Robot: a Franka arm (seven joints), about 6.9 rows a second.
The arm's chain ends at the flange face. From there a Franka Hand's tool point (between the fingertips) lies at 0.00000 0.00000 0.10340 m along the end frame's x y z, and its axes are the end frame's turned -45 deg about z.
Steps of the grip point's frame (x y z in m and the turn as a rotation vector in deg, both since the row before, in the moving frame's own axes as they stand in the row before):
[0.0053 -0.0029 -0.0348 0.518 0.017 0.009]
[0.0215 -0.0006 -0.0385 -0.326 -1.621 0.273]
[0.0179 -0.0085 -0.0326 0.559 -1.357 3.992]
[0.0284 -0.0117 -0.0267 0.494 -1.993 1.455]
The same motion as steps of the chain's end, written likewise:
[0.0023 -0.0051 -0.0348 0.378 -0.354 0.009]
[0.0164 -0.0181 -0.0385 -1.377 -0.916 0.273]
[0.0091 -0.0196 -0.0326 -0.564 -1.355 3.992]
[0.0150 -0.0302 -0.0266 -1.060 -1.759 1.455]

